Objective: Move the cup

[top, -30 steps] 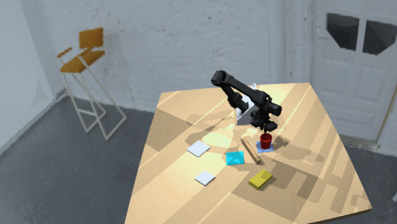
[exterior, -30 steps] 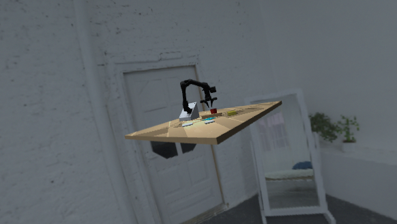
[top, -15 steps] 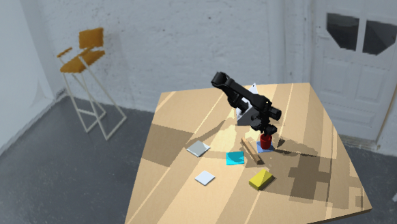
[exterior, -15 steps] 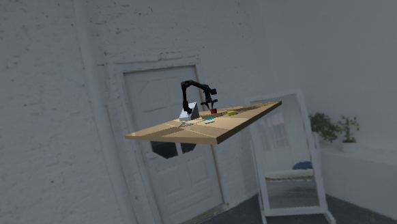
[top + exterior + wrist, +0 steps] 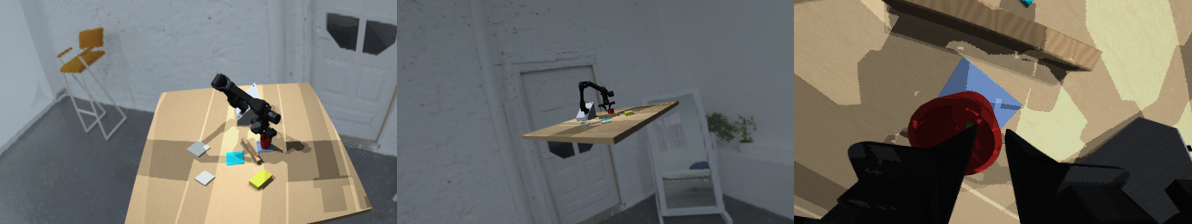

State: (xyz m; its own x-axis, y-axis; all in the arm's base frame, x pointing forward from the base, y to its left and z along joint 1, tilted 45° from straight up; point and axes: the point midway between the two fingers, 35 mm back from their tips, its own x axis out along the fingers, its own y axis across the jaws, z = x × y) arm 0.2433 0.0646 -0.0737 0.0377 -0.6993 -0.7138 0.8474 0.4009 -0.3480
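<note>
The cyan pad is 100 mm ahead of my gripper tip, 170 mm to the right of it and 60 mm below it. Also, from my gripper tip: yellow block 290 mm ahead, 30 mm to the right, 30 mm below; red cup 30 mm ahead, 10 mm to the left, 10 mm below; wooden bar 60 mm ahead, 80 mm to the right, 40 mm below.
</note>
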